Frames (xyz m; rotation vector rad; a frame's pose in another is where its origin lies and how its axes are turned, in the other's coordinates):
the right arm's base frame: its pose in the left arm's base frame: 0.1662 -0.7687 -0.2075 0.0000 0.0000 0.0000
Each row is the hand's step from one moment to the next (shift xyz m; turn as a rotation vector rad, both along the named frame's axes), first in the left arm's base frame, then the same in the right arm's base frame.
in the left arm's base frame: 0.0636 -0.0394 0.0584 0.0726 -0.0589 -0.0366
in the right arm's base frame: 0.0636 -0.0394 0.0584 0.0726 -0.0589 -0.0366
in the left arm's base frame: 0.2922 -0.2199 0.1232 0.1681 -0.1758 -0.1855
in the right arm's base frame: 0.2922 -0.2199 0.1232 0.1681 -0.1758 -0.1855
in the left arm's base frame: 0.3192 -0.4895 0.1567 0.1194 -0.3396 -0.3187
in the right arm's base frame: 0.3192 -0.4895 0.1567 0.1194 -0.3396 -0.3187
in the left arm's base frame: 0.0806 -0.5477 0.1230 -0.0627 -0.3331 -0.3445
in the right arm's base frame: 0.0806 -0.5477 0.1230 -0.0627 -0.3331 -0.3445
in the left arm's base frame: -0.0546 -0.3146 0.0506 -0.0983 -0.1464 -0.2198
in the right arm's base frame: -0.0546 -0.3146 0.0506 -0.0983 -0.1464 -0.2198
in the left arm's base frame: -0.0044 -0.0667 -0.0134 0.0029 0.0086 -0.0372
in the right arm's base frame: -0.0044 -0.0667 -0.0134 0.0029 0.0086 -0.0372
